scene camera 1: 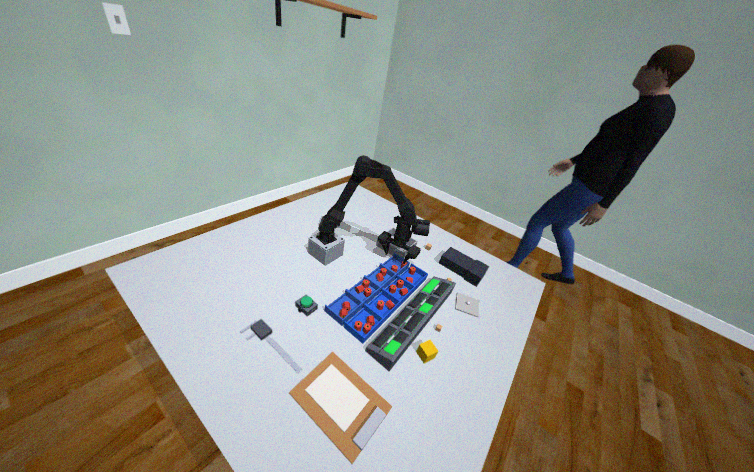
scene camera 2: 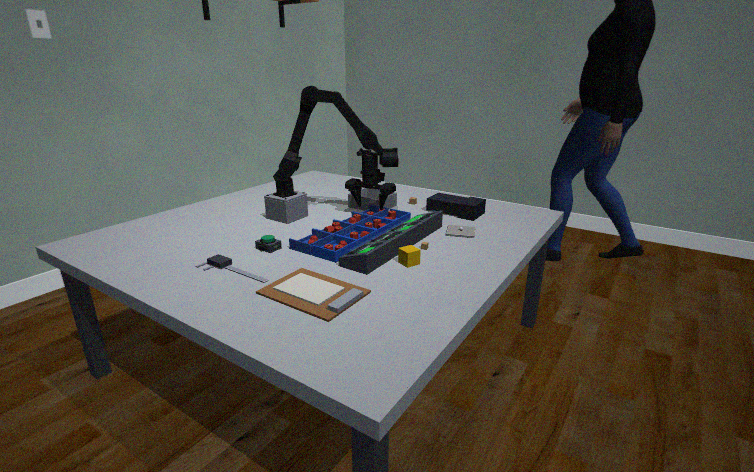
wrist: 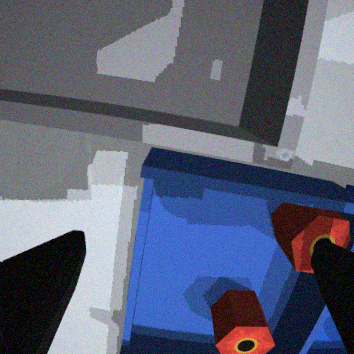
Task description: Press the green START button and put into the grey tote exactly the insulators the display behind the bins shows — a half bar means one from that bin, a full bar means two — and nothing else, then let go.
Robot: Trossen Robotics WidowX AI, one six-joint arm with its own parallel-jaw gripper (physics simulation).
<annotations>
One and the same spot on a black box: (scene camera 1: 472,271) is (scene camera 2: 464,203).
</annotations>
